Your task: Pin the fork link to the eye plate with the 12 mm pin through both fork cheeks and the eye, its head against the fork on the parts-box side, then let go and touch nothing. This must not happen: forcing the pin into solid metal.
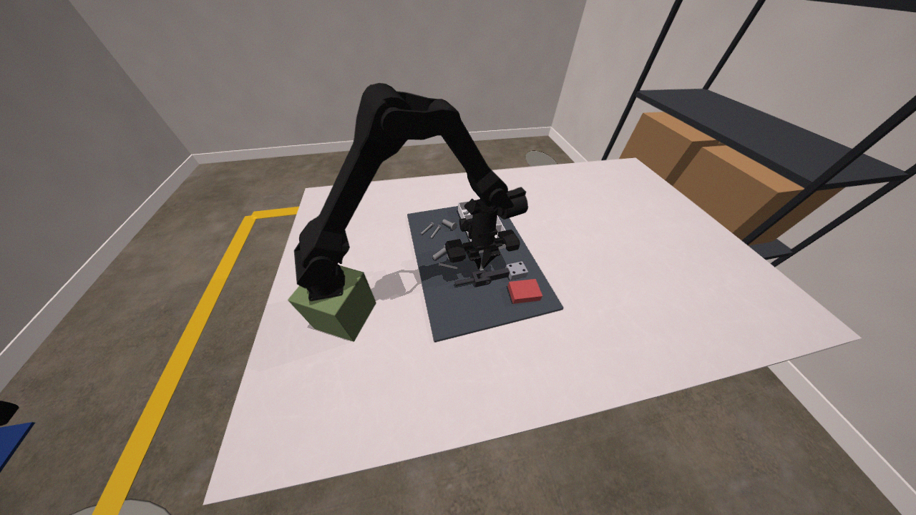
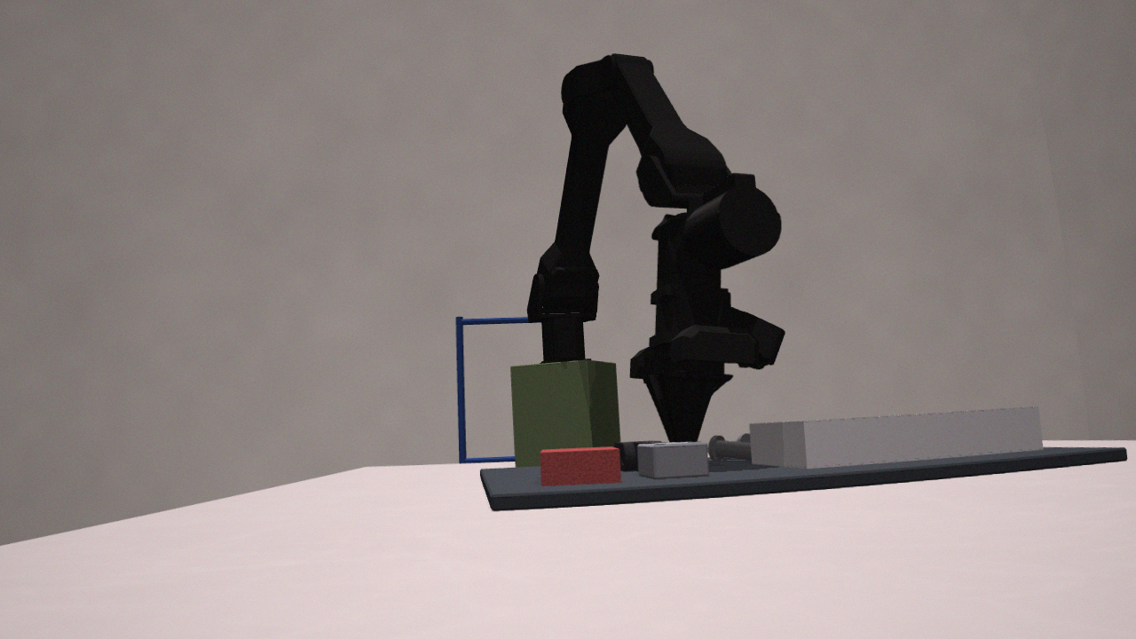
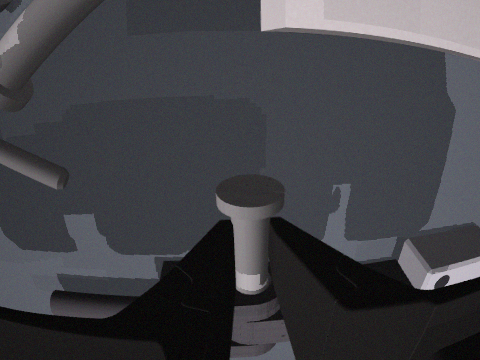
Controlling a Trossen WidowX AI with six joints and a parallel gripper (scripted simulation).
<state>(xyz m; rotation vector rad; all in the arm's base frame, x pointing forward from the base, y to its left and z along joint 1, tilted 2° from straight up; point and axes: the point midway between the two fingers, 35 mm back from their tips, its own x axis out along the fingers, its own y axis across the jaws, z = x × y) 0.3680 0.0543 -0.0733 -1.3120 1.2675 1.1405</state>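
Right now the eye plate is 4 cm to the right of my hand, 3 cm below it and 1 cm ahead of it. Also, from my hand: grey mount (9 cm ahead, 4 cm to the right, 3 cm below); then dark mat (6 cm to the left, 5 cm below); then fork link (4 cm to the right, 3 cm below, 2 cm behind).
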